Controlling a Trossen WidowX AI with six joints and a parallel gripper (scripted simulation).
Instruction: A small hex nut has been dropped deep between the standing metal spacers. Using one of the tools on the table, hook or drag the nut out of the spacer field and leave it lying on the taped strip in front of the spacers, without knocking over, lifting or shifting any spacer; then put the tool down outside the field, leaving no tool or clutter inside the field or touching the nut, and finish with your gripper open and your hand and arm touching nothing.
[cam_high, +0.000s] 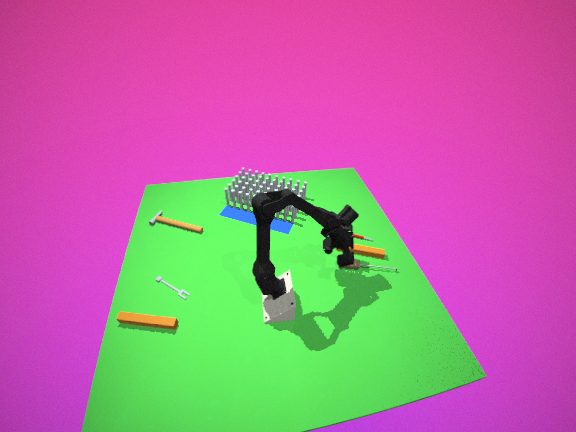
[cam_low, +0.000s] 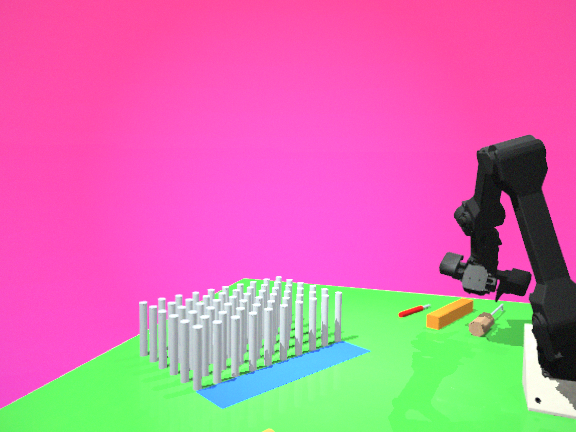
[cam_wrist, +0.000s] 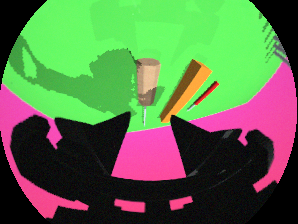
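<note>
The hook tool lies 10 cm to the right of my gripper tip, 7 cm below it and 3 cm behind it. From my gripper tip the other things lie so: blue taped strip (38 cm to the left, 35 cm ahead, 8 cm below); then hex nut (51 cm ahead, 34 cm to the left, 8 cm below); then red screwdriver (15 cm ahead, 12 cm to the right, 8 cm below).
</note>
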